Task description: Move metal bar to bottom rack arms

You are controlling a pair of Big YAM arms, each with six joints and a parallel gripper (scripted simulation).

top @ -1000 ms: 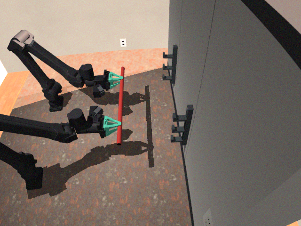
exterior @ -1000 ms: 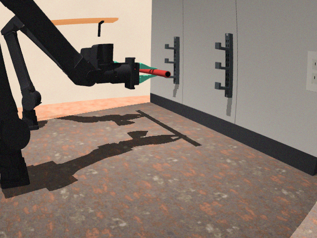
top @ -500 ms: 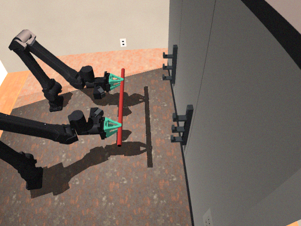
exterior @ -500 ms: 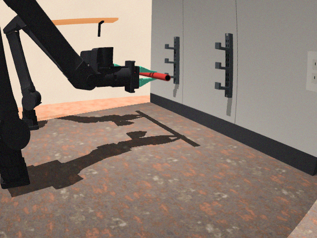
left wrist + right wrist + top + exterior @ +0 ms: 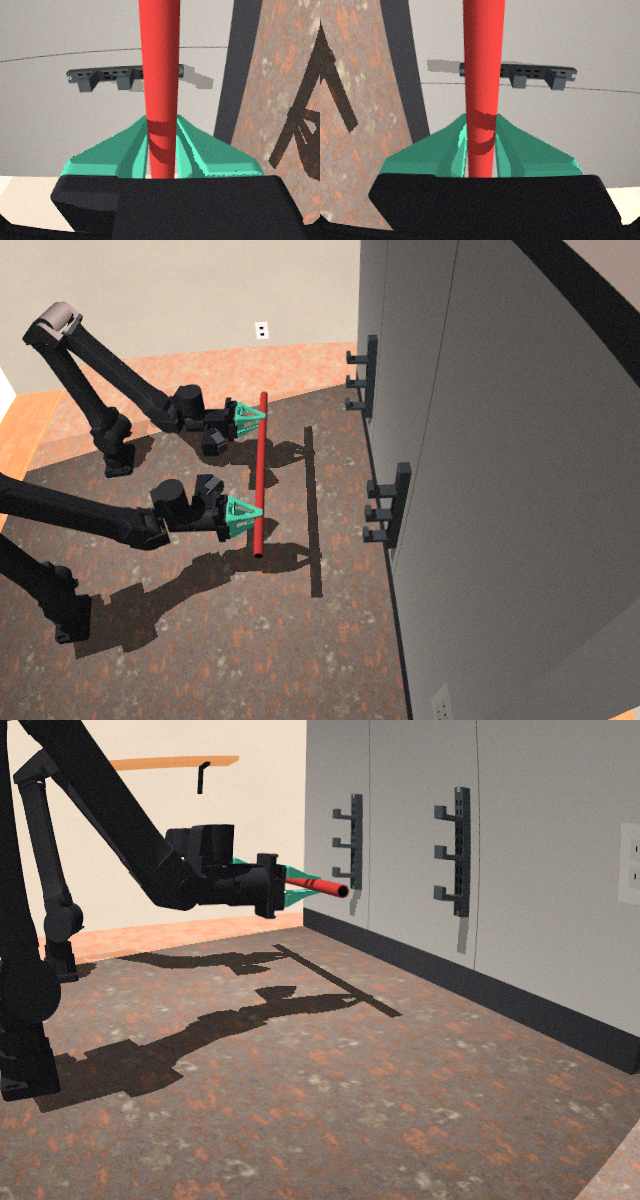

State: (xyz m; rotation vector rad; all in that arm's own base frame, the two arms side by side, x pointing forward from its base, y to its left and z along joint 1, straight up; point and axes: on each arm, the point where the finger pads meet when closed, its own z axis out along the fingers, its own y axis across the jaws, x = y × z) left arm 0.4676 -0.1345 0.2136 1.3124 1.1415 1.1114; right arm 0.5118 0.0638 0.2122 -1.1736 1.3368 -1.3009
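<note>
My right gripper is now 150 mm to the right of the red metal bar. The rest, counted from my right hand: grey wall (430 mm ahead, 240 mm above, 120 mm to the left); dark baseboard (280 mm ahead, 180 mm below, 120 mm to the left).
</note>
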